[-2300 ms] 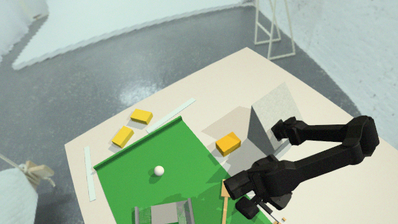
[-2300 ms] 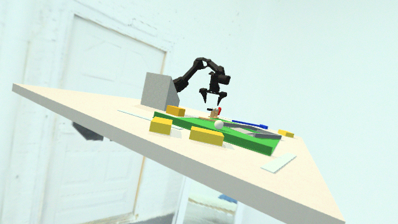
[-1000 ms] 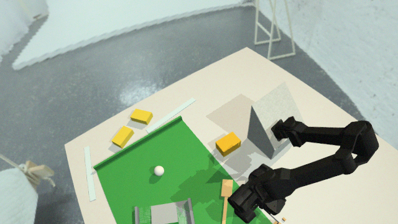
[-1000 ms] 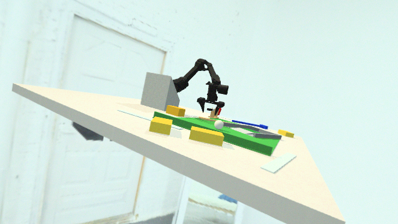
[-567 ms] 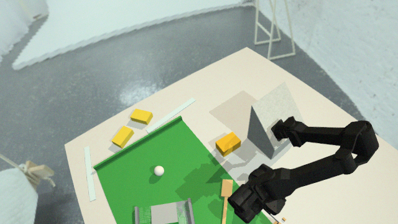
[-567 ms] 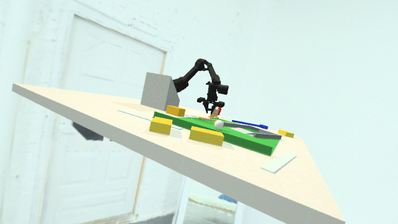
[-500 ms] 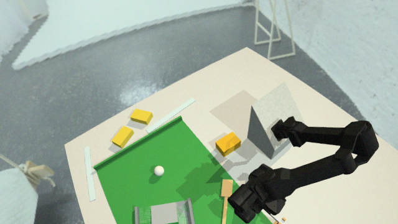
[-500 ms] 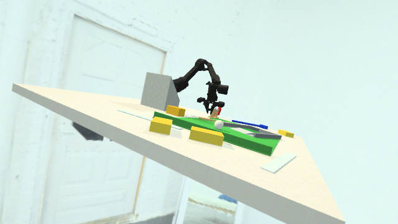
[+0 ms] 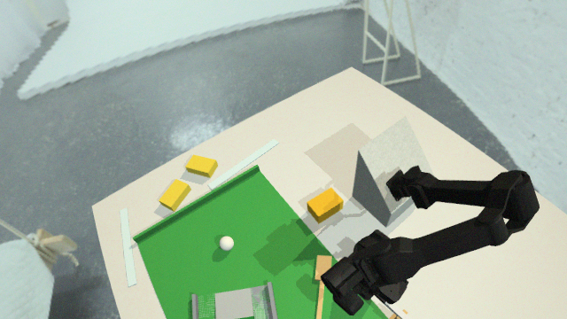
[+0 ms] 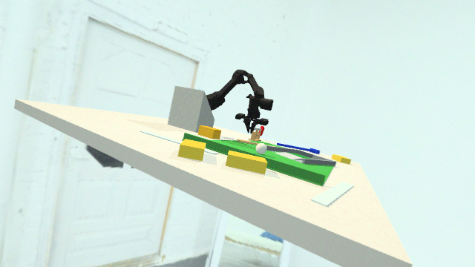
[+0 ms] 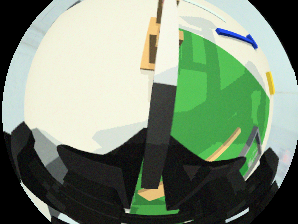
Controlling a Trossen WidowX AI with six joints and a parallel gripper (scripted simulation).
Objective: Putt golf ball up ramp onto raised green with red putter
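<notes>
Right now the red putter is 1 cm behind my gripper tip, 11 cm to the left of it and 3 cm above it. From my gripper tip the other things lie so: blue putter 26 cm ahead, 30 cm to the left, 3 cm below; then white golf ball 20 cm ahead, 37 cm to the right, 2 cm below; then green mat 22 cm ahead, 21 cm to the right, 5 cm below.
</notes>
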